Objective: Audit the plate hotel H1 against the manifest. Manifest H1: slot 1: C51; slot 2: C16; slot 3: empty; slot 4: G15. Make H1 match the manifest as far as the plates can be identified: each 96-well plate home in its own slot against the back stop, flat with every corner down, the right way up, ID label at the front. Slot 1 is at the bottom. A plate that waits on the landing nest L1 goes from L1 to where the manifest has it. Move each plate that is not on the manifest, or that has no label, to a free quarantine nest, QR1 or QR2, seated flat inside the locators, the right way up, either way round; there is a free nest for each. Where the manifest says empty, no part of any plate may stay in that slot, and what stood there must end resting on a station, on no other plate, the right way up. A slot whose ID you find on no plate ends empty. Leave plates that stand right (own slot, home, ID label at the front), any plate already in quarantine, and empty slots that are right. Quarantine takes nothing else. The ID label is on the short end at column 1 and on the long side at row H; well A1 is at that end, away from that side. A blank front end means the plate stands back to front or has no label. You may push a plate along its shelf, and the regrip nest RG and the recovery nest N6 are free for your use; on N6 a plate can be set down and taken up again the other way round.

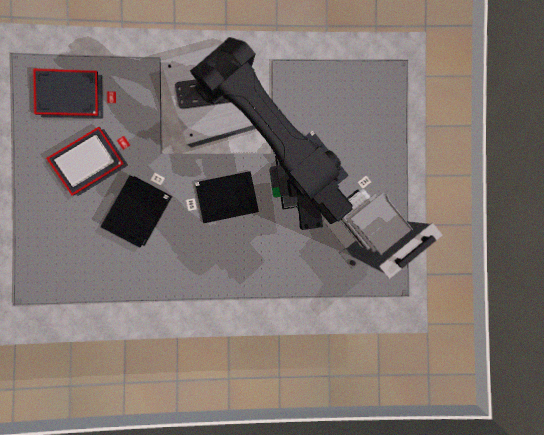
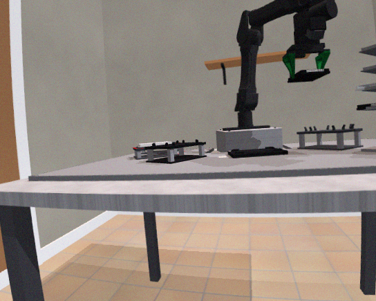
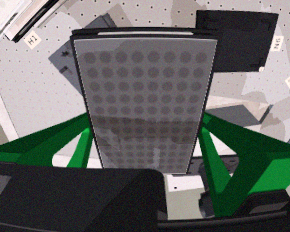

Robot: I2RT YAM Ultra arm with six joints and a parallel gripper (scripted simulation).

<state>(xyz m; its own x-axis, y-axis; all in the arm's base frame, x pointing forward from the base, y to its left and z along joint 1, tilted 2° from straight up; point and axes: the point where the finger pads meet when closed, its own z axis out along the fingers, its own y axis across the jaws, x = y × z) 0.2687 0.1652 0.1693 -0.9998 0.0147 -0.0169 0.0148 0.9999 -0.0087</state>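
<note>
Now: the recovery nest N6 23 cm below my hand, 18 cm to the right of it and 1 cm ahead of it. Also, from my hand: H1 tag: 24 cm below, 23 cm to the left, 3 cm ahead; regrip nest RG: 18 cm below, 8 cm to the left, 4 cm behind; landing nest L1: 43 cm to the right, 19 cm below, 1 cm ahead.
</note>
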